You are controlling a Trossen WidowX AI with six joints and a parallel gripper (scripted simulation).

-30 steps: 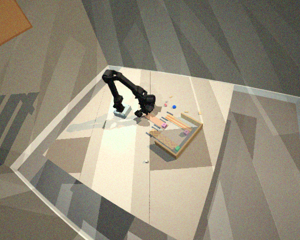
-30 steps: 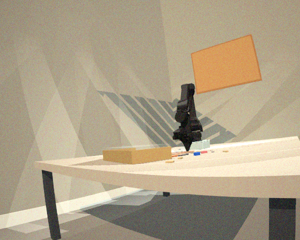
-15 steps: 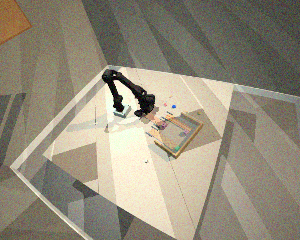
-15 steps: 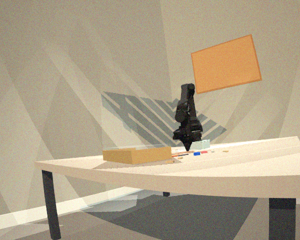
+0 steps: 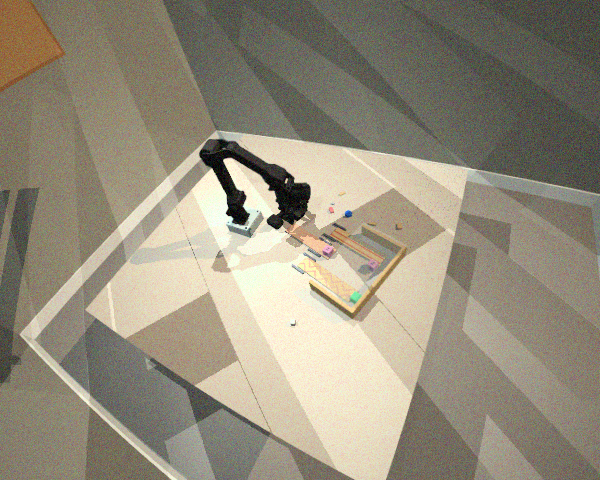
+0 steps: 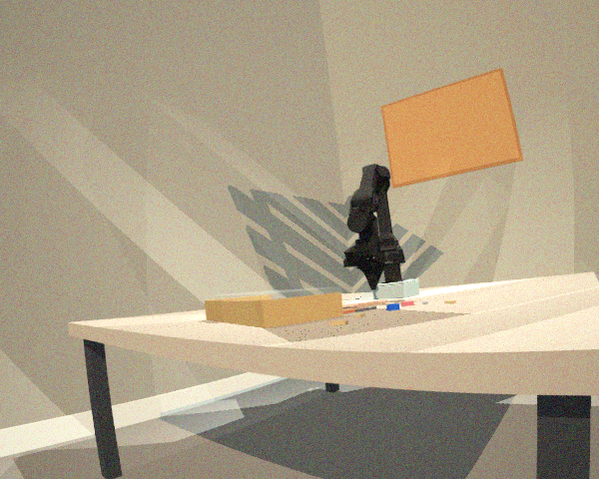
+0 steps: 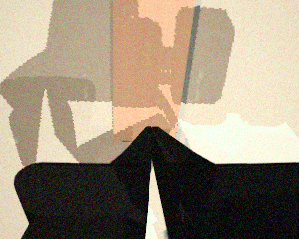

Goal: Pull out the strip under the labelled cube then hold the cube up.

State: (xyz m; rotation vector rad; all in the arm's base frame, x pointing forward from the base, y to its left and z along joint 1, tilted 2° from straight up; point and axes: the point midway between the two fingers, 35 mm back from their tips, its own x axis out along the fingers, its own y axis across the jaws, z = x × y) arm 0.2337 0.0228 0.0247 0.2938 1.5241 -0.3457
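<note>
Now: the peach strip 9 cm ahead of my gripper tip, 4 cm to the right of it and 4 cm below it. The rest, counted from my gripper tip: red piece: 13 cm ahead, 14 cm to the left, 3 cm below; small white block: 15 cm ahead, 39 cm to the right, 3 cm below; blue disc: 21 cm ahead, 13 cm to the left, 3 cm below.
</note>
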